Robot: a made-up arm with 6 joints.
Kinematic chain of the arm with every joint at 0, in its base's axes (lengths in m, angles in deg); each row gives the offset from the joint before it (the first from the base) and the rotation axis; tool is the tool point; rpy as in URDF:
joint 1: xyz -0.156 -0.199 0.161 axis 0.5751 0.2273 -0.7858
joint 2: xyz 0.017 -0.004 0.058 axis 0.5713 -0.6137 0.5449
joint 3: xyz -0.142 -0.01 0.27 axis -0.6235 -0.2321 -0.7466
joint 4: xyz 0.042 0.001 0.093 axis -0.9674 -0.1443 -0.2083
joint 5: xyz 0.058 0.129 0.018 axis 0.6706 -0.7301 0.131
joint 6: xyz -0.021 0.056 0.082 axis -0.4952 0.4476 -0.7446
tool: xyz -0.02 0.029 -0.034 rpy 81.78 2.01 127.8
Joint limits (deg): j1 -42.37..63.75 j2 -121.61..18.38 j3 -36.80..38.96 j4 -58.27..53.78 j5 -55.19..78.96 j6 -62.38..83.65
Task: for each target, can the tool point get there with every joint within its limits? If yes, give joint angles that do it. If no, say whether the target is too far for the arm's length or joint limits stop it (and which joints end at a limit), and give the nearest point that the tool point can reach.
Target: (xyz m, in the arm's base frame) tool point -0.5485 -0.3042 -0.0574
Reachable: no: joint limits stop it (at a limit: joint 1, joint 2, joint 3, joint 5) | nearest point -0.0773 -0.3540 0.0211 | short by 0.480 m
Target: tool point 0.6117 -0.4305 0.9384
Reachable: no: too far | nearest point 0.2820 -0.3354 0.6191 | short by 0.469 m
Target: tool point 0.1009 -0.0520 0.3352
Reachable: yes | joints 14.59 -59.33 22.93 37.65 61.00 62.20
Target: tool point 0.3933 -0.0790 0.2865
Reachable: yes | joints 16.07 -89.34 -4.92 -32.75 -5.38 65.51
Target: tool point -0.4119 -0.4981 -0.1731
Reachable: no: joint limits stop it (at a limit: joint 1, joint 2, joint 3, joint 5) | nearest point -0.0701 -0.3441 -0.0049 | short by 0.411 m
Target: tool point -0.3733 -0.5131 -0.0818
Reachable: no: joint limits stop it (at a limit: joint 1, joint 2, joint 3, joint 5) | nearest point -0.0796 -0.3607 0.0347 | short by 0.351 m
